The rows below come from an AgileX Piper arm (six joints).
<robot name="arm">
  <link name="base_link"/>
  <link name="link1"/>
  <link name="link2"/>
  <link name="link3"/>
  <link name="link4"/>
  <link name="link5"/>
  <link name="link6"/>
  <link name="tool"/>
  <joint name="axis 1" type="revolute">
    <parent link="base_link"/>
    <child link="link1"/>
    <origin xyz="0 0 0.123" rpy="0 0 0"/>
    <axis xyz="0 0 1"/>
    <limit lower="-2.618" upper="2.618"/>
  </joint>
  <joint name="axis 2" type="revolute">
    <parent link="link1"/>
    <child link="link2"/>
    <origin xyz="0 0 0" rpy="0 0 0"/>
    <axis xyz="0 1 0"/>
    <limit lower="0" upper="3.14"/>
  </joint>
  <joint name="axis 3" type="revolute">
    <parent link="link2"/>
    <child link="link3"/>
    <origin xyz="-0.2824 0 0.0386" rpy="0 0 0"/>
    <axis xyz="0 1 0"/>
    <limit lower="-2.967" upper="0"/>
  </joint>
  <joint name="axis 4" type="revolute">
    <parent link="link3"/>
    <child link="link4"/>
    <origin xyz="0.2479 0 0.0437" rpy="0 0 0"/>
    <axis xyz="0.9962 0 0.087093"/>
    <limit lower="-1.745" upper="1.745"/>
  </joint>
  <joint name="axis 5" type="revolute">
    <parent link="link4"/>
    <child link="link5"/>
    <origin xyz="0 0 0" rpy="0 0 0"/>
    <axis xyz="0 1 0"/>
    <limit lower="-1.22" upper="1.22"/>
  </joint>
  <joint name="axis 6" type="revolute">
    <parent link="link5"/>
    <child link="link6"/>
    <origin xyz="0.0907 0 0.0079" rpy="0 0 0"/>
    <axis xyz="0.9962 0 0.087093"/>
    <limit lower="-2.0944" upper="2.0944"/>
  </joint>
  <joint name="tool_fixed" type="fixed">
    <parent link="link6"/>
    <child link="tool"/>
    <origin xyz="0 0 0" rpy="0 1.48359 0"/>
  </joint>
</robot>
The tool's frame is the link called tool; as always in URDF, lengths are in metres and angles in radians.
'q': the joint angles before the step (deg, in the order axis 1, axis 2, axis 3, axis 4, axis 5, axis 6). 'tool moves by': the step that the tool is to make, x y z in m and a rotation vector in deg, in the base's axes. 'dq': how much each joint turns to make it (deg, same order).
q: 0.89 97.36 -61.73 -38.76 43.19 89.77
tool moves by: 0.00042 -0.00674 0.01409 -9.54 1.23 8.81
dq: 0.00 -1.51 0.00 -8.32 0.13 -5.94
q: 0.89 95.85 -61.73 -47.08 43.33 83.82
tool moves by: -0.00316 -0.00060 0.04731 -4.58 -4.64 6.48
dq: 0.00 -5.39 -3.11 -1.05 -0.25 -8.09
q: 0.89 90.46 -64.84 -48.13 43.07 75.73
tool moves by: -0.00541 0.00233 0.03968 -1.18 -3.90 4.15
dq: 0.00 -3.97 -3.73 3.24 0.00 -7.70
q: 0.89 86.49 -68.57 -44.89 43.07 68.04
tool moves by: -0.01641 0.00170 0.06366 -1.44 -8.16 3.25
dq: 0.00 -5.65 -6.50 3.29 0.84 -7.21
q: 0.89 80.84 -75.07 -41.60 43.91 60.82
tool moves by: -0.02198 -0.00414 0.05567 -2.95 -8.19 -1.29
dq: 0.00 -3.95 -6.41 -2.43 2.34 -1.04
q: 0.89 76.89 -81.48 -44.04 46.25 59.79
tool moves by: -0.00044 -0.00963 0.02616 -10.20 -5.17 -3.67
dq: 0.00 0.64 -3.17 -13.65 -0.28 4.14
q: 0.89 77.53 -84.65 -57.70 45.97 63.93
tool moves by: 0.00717 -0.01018 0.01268 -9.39 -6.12 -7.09
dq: 0.00 2.36 -1.17 -18.75 1.87 11.72
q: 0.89 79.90 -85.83 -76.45 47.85 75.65
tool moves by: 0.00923 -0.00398 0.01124 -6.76 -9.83 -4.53
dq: 0.00 2.70 -0.96 -17.82 2.33 15.49
